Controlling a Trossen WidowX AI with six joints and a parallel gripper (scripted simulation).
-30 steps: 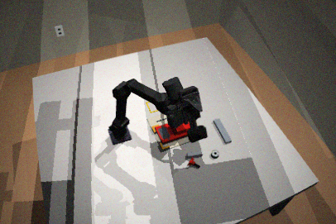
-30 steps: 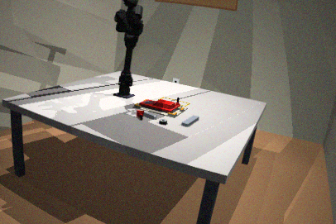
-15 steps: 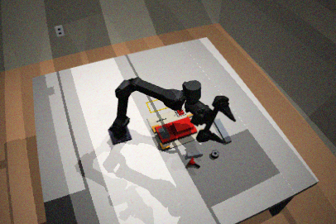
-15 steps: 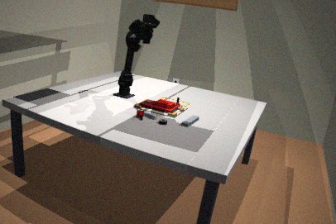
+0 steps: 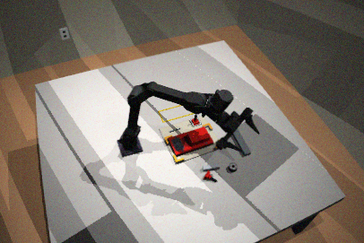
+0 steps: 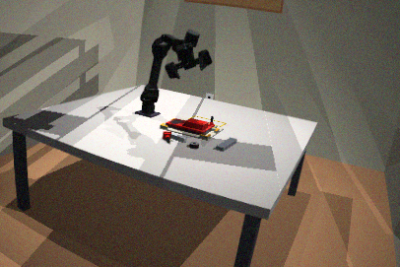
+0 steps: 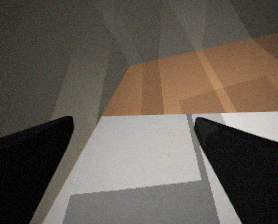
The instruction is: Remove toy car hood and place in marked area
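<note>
My gripper tip is now 2 cm past the hood, 31 cm to the right of it and 28 cm above it. Also, from my gripper tip: grey bar (16 cm ahead, 18 cm to the left, 31 cm below); then black wheel (3 cm ahead, 8 cm to the left, 31 cm below).
</note>
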